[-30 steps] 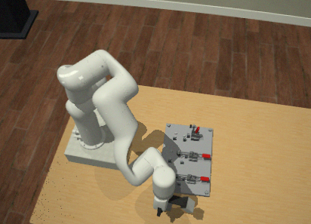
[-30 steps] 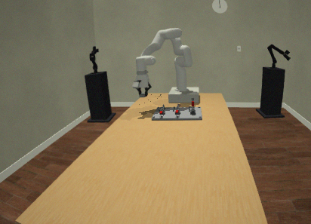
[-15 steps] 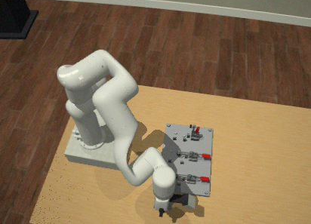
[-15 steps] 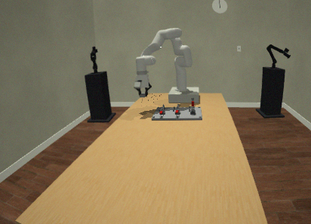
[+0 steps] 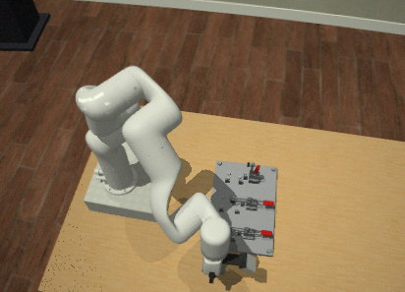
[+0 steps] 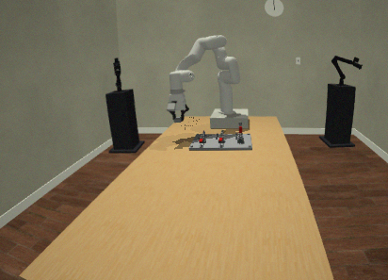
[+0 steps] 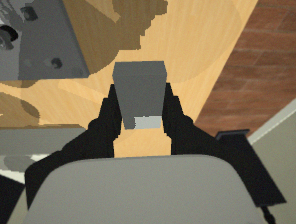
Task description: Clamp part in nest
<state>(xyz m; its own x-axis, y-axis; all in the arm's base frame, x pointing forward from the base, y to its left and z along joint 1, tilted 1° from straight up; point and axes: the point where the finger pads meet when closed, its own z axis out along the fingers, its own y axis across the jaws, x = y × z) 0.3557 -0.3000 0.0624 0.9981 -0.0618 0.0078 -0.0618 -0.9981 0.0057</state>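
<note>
Right now the grey fixture plate is 260 mm to the left of my hand, 130 mm below it and 90 mm ahead of it. From my hand the other things lie so: grey block part 10 mm below.
</note>
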